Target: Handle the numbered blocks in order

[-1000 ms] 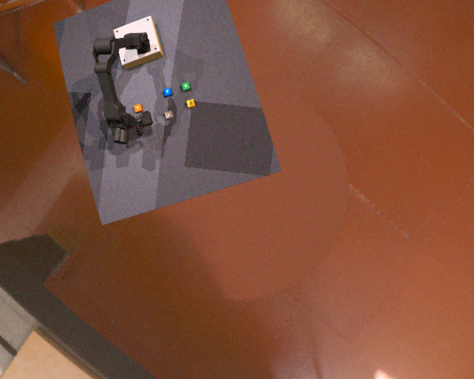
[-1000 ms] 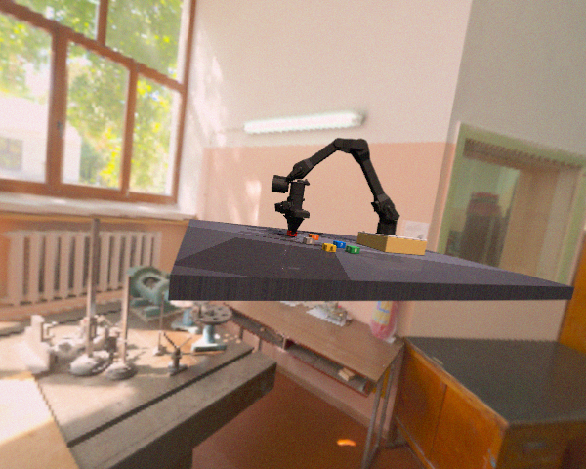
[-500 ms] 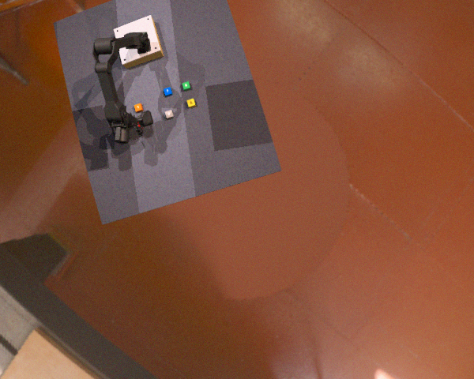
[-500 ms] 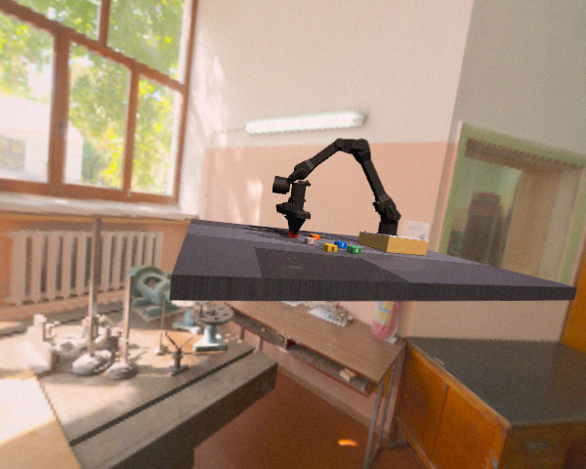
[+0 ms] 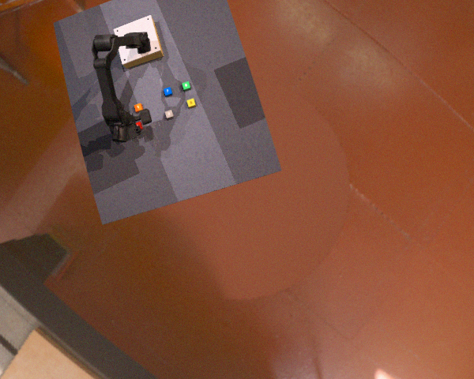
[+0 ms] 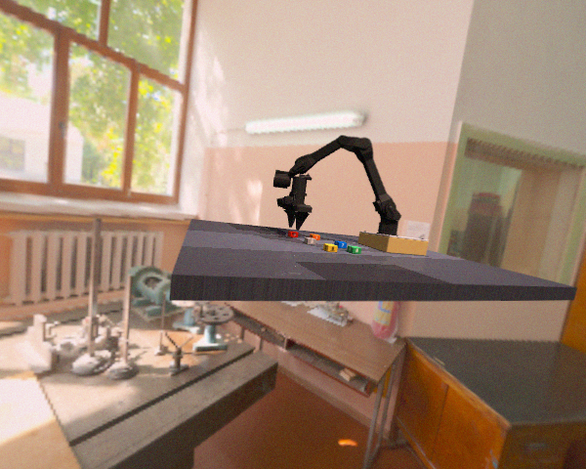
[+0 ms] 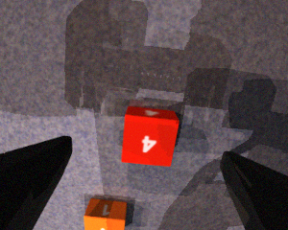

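Right now my gripper tip is 2 cm above the red block. Also, from my gripper tip: pale grey block: 16 cm to the left, 3 cm behind, 2 cm below; then blue block: 17 cm to the left, 14 cm behind, 2 cm below; then orange block: 9 cm behind, 2 cm below, 1 cm to the left.
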